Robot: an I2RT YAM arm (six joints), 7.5 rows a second.
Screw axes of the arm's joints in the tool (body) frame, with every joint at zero. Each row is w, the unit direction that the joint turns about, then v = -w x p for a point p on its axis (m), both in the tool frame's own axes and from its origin. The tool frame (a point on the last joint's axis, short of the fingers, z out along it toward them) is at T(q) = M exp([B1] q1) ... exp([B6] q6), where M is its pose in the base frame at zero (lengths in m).
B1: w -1 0 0 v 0.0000 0.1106 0.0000
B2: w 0 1 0 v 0.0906 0.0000 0.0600
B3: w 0 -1 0 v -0.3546 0.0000 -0.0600
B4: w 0 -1 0 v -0.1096 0.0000 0.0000
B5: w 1 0 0 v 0.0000 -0.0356 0.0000
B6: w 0 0 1 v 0.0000 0.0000 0.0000
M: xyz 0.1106 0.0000 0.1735 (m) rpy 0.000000 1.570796 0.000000 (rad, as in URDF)
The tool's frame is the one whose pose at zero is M.
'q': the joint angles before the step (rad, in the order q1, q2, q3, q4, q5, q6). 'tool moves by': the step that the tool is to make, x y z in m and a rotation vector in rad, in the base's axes. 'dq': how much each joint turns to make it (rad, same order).
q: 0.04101, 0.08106, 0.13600, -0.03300, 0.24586, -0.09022
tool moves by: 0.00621, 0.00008, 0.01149, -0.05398, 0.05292, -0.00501
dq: -0.00004, 0.09958, 0.05835, -0.00075, 0.00492, -0.05340
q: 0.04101, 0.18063, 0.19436, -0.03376, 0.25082, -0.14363
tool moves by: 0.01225, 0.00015, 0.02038, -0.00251, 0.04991, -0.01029
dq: 0.00003, 0.14763, 0.09919, -0.00153, 0.01033, 0.00000
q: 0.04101, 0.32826, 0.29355, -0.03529, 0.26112, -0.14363
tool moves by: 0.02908, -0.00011, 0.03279, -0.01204, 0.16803, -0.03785
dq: 0.00002, 0.25978, 0.21704, -0.12588, 0.03817, 0.00077
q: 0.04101, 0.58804, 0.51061, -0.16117, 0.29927, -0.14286
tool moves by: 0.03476, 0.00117, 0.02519, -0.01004, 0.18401, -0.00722
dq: 0.00002, 0.23804, 0.22315, -0.16938, 0.00764, 0.00000
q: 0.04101, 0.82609, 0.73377, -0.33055, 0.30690, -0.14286
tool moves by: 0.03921, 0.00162, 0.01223, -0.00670, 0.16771, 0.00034
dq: -0.00001, 0.22200, 0.19567, -0.14152, -0.00039, -0.00001
